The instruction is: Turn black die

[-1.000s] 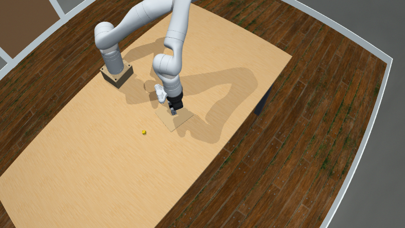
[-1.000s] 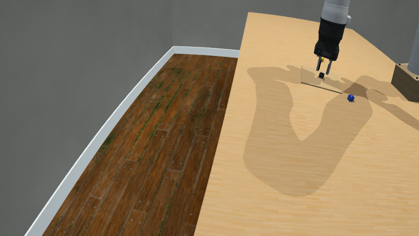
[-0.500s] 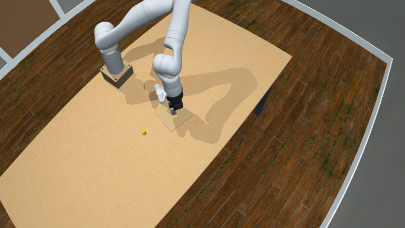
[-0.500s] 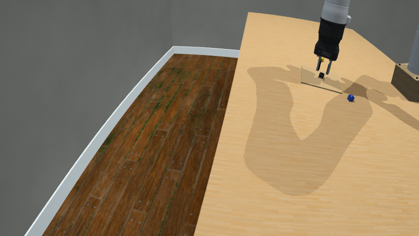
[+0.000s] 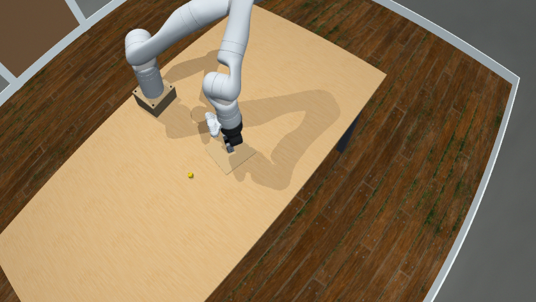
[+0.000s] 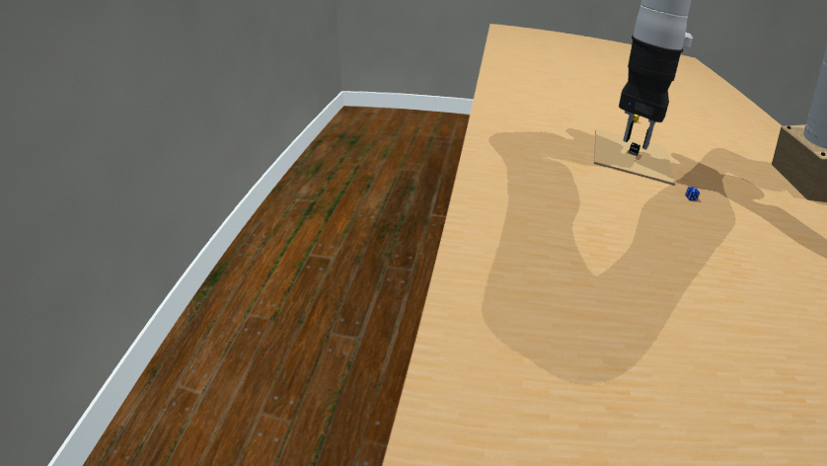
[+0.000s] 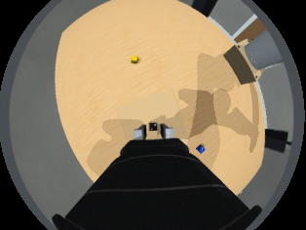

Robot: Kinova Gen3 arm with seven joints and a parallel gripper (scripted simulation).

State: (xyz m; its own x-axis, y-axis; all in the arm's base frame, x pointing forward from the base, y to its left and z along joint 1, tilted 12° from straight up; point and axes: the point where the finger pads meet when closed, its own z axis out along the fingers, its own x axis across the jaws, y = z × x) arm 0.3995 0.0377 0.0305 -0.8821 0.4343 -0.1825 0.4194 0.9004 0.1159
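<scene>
Now: hand 3 cm above the black die. Also, from my hand: blue die 8 cm behind, 11 cm to the left, 3 cm below; then tan mat 4 cm below; then yellow die 4 cm behind, 17 cm to the right, 3 cm below.
</scene>
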